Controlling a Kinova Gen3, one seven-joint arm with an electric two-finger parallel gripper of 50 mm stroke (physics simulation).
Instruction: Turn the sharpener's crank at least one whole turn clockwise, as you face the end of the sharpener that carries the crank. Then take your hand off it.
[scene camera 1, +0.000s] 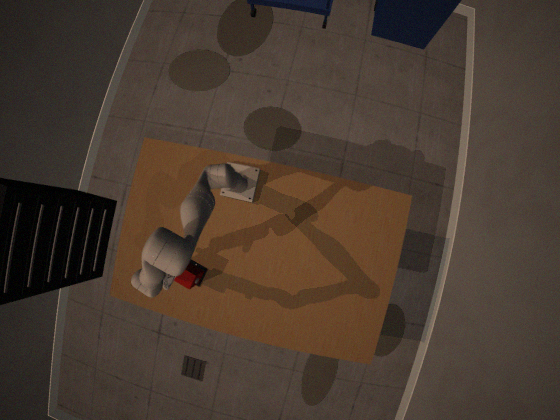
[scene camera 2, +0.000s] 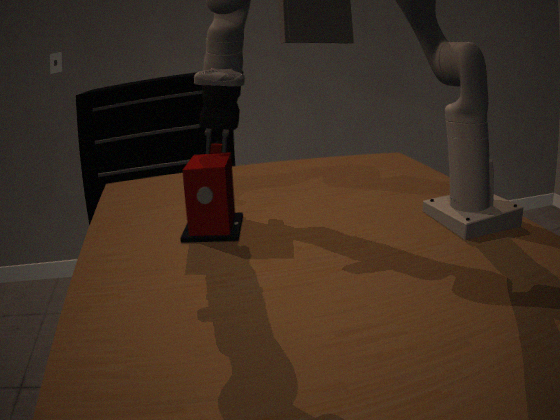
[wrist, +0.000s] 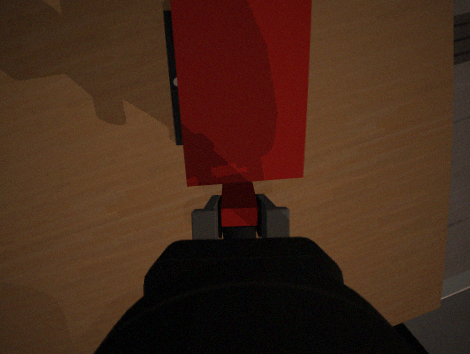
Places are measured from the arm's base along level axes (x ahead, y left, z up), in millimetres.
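Where they show: gripper, fingertip midpoint: (wrist: 238, 209); arm's base at its link origin: (scene camera 1: 238, 183) (scene camera 2: 470, 204).
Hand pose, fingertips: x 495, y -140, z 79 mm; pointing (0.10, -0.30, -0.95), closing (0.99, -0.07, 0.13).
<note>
Each offset is from my fingertips to the top centre of the thing. "spot": to the spot under its first point. Level surfaces: height alone.
The red sharpener {spot: dx +3, dy +116, dz +17 mm} (scene camera 1: 188, 278) (scene camera 2: 210, 210) (wrist: 235, 90) stands upright on its black base {spot: dx +10, dy +152, dz -105 mm} (scene camera 2: 210, 238) (wrist: 171, 60) near a corner of the table. A round grey disc shows on its face in scene camera 2. The red crank {dx +1, dy +11, dz +33 mm} (scene camera 2: 216, 148) (wrist: 239, 216) is on the far side from that disc, and its end reaches a little above the sharpener's top. My gripper (scene camera 2: 217, 145) (wrist: 238, 209) points down and is shut on the crank, one finger touching each side. The crank's lower part is hidden behind the sharpener in scene camera 2.
The arm's white base plate (scene camera 1: 240, 196) (scene camera 2: 485, 227) is bolted to the wooden table {dz -111 mm} (scene camera 1: 310, 260) (scene camera 2: 350, 300) at another edge. A black slatted chair (scene camera 1: 55, 240) (scene camera 2: 145, 117) stands beyond the table edge, behind the gripper. Blue furniture (scene camera 1: 410, 22) stands on the floor farther off.
</note>
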